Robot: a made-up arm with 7 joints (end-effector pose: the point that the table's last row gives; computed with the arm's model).
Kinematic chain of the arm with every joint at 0, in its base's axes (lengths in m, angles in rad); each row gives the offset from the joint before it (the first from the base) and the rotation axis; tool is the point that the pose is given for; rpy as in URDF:
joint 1: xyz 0 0 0.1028 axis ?
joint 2: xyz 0 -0.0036 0.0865 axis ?
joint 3: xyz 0 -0.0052 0.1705 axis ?
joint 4: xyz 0 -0.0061 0.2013 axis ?
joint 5: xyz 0 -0.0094 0.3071 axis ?
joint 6: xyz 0 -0.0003 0.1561 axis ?
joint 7: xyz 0 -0.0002 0.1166 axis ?
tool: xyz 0 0 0 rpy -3.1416 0 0
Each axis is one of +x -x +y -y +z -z.
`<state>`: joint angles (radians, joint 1 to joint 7).
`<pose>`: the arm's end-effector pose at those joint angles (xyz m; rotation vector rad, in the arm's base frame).
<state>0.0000 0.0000 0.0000 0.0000 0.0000 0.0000 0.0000</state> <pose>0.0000 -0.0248 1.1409 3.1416 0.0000 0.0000</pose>
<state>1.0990 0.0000 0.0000 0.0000 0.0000 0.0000 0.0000</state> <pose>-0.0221 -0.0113 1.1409 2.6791 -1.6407 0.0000</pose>
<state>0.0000 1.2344 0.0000 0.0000 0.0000 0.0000 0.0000</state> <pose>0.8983 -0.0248 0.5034 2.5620 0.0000 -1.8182</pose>
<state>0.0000 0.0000 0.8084 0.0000 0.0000 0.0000 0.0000</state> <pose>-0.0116 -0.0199 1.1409 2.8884 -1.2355 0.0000</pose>
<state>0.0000 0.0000 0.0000 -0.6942 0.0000 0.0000 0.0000</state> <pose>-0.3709 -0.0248 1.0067 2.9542 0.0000 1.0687</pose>
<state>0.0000 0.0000 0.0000 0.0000 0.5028 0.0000 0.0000</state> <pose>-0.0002 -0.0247 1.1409 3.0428 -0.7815 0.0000</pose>
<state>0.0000 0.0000 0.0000 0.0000 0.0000 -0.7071 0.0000</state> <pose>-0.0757 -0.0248 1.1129 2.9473 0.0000 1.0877</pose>
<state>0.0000 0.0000 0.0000 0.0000 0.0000 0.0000 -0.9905</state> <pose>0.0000 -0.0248 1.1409 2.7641 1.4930 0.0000</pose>
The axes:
joint 1: -z
joint 2: +y
joint 3: -z
joint 4: +y
joint 5: -z
joint 6: +y
joint 7: -z

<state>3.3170 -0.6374 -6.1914 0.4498 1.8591 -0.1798 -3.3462</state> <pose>0.3241 -0.0293 1.0565 -1.7884 2.5638 0.2783</pose>
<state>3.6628 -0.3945 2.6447 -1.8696 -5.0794 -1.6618 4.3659</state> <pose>-0.3197 0.0568 0.5313 1.1391 -0.8839 0.8780</pose>
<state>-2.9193 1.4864 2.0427 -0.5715 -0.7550 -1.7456 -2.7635</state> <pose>-0.7526 -0.1477 0.1919 -1.9192 -0.1580 0.4506</pose>
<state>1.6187 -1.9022 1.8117 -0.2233 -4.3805 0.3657 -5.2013</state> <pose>0.1821 0.8620 -0.1308 0.9430 -0.3881 -0.2487</pose>
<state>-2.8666 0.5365 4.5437 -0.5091 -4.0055 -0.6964 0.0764</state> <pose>-0.3643 0.3520 0.9453 1.5451 2.6678 -0.1244</pose>
